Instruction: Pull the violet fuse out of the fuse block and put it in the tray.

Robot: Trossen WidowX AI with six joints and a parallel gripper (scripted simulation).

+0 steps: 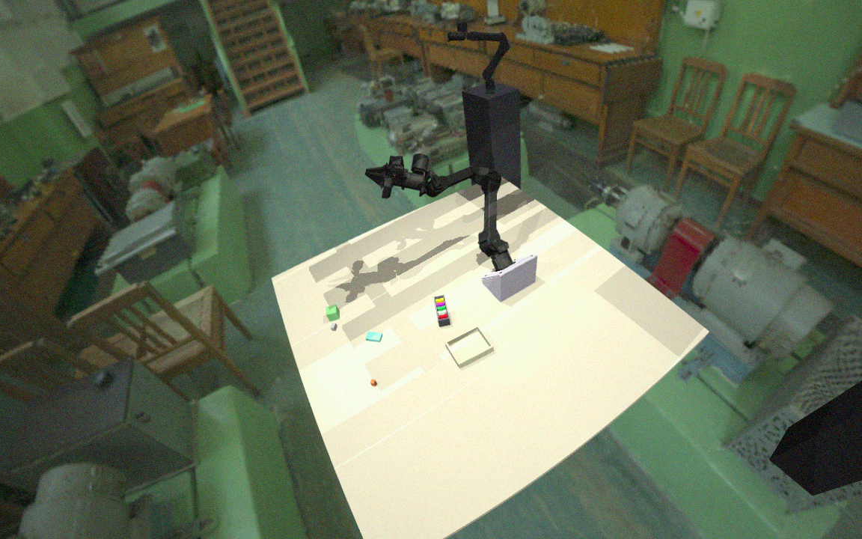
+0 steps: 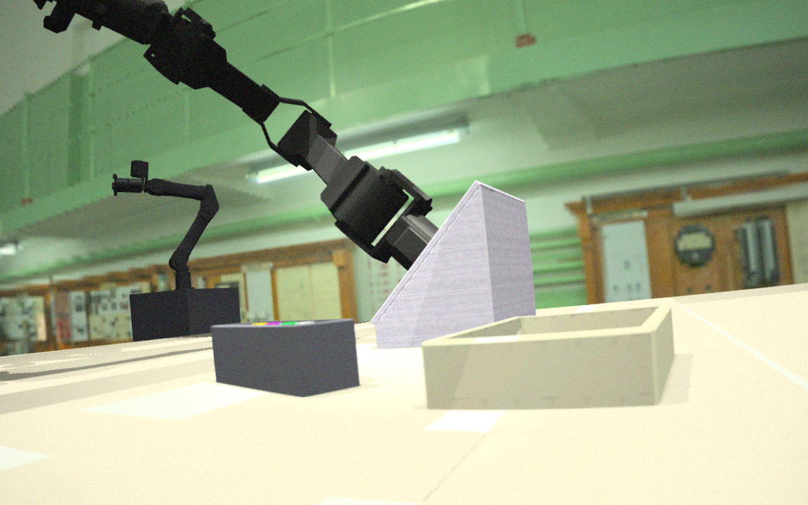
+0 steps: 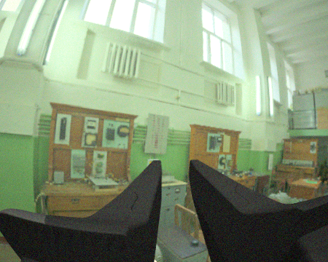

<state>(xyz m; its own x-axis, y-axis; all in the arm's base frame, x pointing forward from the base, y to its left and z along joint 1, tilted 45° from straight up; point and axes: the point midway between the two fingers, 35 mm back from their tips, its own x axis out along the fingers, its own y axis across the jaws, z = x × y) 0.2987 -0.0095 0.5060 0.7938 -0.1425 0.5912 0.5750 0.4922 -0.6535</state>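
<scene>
Now: the violet fuse 44 cm below my gripper tip, 34 cm to the left of it and 2 cm behind it. Round my gripper tip: teal block (46 cm below, 28 cm to the left, 24 cm ahead); then green cube (44 cm below, 33 cm ahead, 9 cm to the left); then grey bit (45 cm below, 35 cm ahead, 15 cm to the left).
</scene>
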